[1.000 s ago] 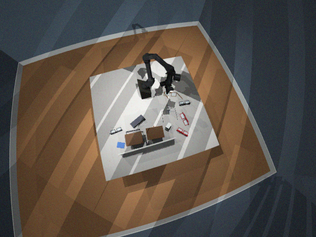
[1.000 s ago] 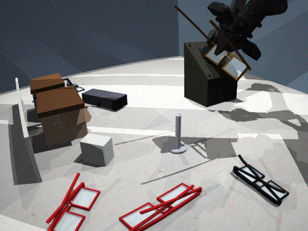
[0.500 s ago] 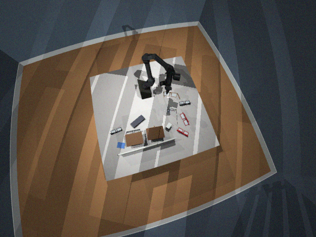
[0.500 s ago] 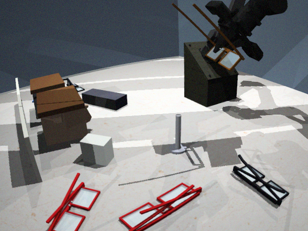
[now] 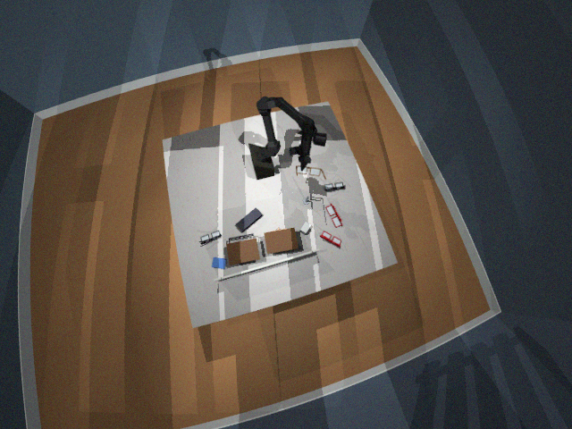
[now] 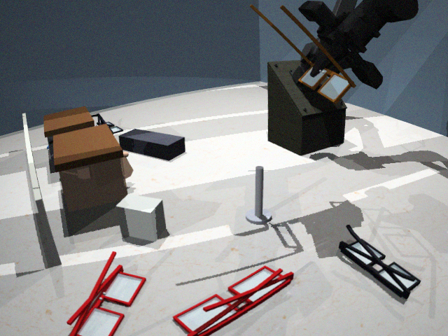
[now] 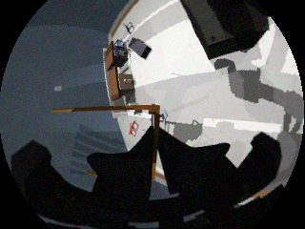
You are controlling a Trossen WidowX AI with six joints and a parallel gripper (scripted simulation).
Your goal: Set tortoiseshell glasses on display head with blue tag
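My gripper tip is 360 mm to the left of the dark case, 190 mm above it and 160 mm short of it. From my gripper tip the other things lie so: white rail: 460 mm ahead, 310 mm to the right, 150 mm below; white cube: 290 mm ahead, 180 mm below, 40 mm to the right; grey post: 180 mm below, 120 mm ahead, 20 mm to the left.
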